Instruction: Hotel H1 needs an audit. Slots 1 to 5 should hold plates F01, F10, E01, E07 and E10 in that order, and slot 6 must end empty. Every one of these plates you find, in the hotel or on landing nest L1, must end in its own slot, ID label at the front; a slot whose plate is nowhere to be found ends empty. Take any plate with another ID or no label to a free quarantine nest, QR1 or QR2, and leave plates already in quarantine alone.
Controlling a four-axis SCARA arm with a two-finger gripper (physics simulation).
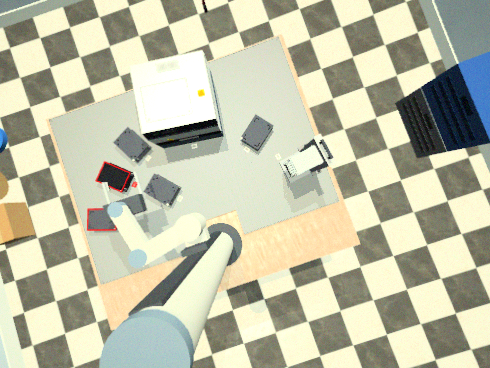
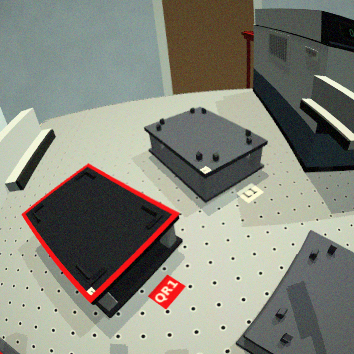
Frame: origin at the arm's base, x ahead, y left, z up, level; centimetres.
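Seen in the pictures: gripper, between the fingertips: (image 1: 119,177) (image 2: 176,96).
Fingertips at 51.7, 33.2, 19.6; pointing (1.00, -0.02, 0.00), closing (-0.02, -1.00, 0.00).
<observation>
Offsets run from my fingertips to a thing's middle, as dx, dy, dz.
My gripper (image 1: 122,186) (image 2: 176,96) is open with nothing between its fingers, on the QR1 side of the table. The red-edged QR1 nest {+5.2, +10.8, -15.6} (image 1: 114,176) (image 2: 100,230) has a black top with its corner pieces showing and no plate visible on it. Landing nest L1 {+19.5, -4.4, -15.3} (image 1: 132,145) (image 2: 205,137) shows a bare grey top with small pegs. The red-edged QR2 nest {-15.6, +24.1, -15.6} (image 1: 100,220) is partly hidden by the arm; no plate shows on its visible part. A white-topped stand at the right, seemingly hotel H1 (image 1: 303,161), is seen from above; its slots and any ID labels cannot be read.
A large white instrument {+28.6, -40.5, -6.0} (image 1: 172,100) (image 2: 295,75) stands at the back, beside L1. Another grey nest {-10.8, -12.6, -15.3} (image 1: 162,190) (image 2: 315,300) is right of QR1. A further grey nest {+1.7, -74.2, -15.5} (image 1: 257,132) stands between the instrument and the hotel. The arm base is at the table's front edge.
</observation>
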